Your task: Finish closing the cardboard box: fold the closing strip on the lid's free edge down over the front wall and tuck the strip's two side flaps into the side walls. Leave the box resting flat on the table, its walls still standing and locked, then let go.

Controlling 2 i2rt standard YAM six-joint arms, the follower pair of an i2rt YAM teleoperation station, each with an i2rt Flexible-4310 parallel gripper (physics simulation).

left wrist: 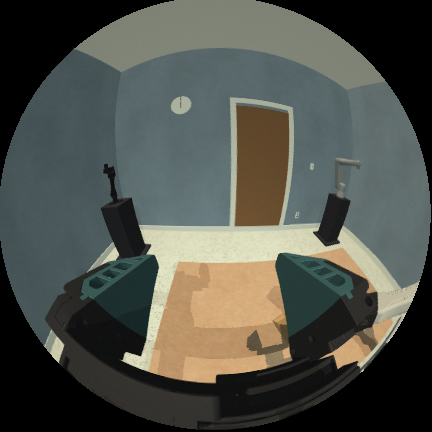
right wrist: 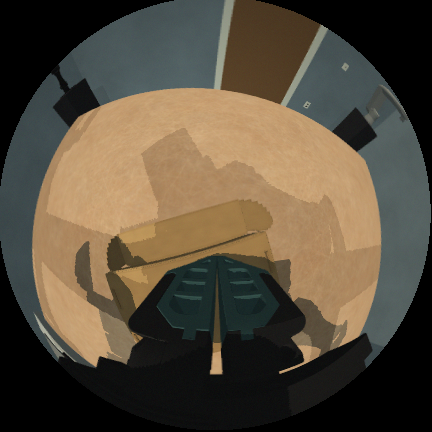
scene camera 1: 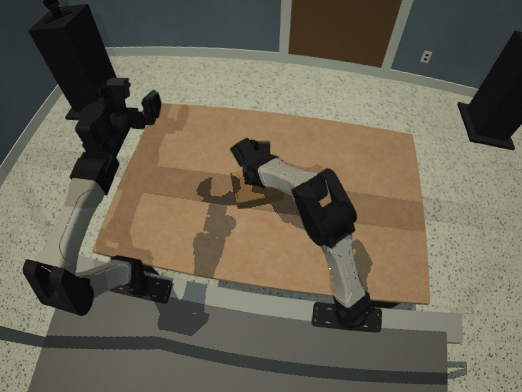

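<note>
The amber cardboard box (scene camera 1: 246,198) (left wrist: 281,323) sits on the table, partly hidden by the right arm in the scene view and by a finger in the left wrist view. In the right wrist view its lid (right wrist: 235,249) lies over the box, and the closing strip (right wrist: 192,224) extends beyond the lid's far edge, not flush over a wall. The strip's rounded side flaps (right wrist: 118,252) (right wrist: 256,216) show at its ends. My right gripper (right wrist: 216,260) is shut and empty, its tips over the lid; contact is unclear. My left gripper (left wrist: 216,262) is open and empty, away from the box.
The brown table (scene camera 1: 350,155) (left wrist: 230,290) (right wrist: 300,150) carries arm shadows around the box. My left arm stands over the table's left side. The right forearm (scene camera 1: 285,176) reaches across the box from the right. Dark pedestals (scene camera 1: 70,55) (scene camera 1: 500,95) stand beyond the table.
</note>
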